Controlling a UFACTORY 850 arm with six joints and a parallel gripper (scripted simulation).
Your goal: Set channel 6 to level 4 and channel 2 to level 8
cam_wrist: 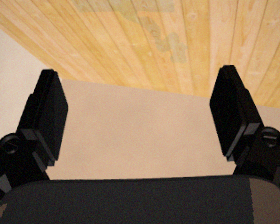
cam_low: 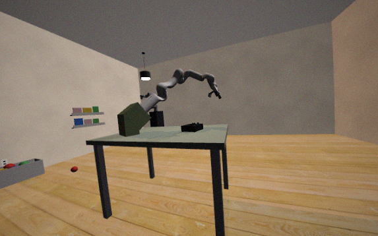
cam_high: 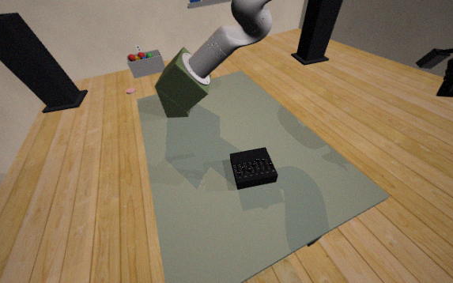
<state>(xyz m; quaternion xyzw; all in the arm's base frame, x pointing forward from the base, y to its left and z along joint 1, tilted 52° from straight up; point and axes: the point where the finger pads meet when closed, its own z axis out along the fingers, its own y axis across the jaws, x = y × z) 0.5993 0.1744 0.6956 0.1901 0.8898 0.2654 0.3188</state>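
My hand is 58 cm to the left of the channel 1 cap, 27 cm above it and 9 cm past it. Also, from my hand: fader cap: 44 cm to the right, 27 cm below, 10 cm behind; channel 4 cap: 51 cm to the right, 27 cm below, 11 cm behind; channel 5 cap: 49 cm to the right, 27 cm below, 13 cm behind.
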